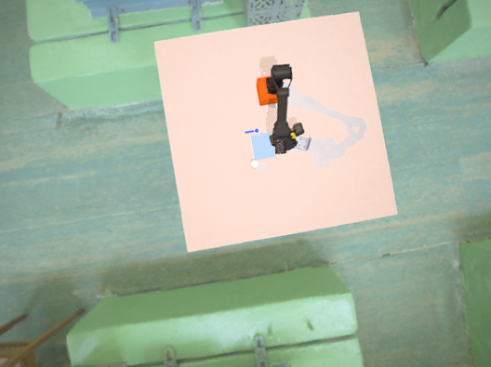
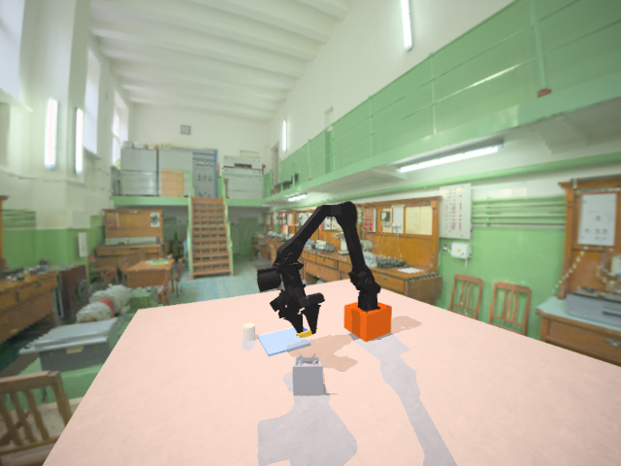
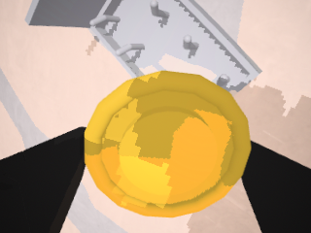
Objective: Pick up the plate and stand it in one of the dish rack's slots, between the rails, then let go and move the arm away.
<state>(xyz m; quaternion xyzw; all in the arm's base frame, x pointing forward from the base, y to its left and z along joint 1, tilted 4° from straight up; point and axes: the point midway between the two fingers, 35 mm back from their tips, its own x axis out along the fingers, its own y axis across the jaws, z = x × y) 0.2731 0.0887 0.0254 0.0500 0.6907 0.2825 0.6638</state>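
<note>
Right now my gripper tip is 70 mm above the grey dish rack, 60 mm to the right of it and 20 mm short of it. Round my gripper tip: plate 10 mm above; white cup 200 mm to the right, 160 mm ahead, 70 mm below.
</note>
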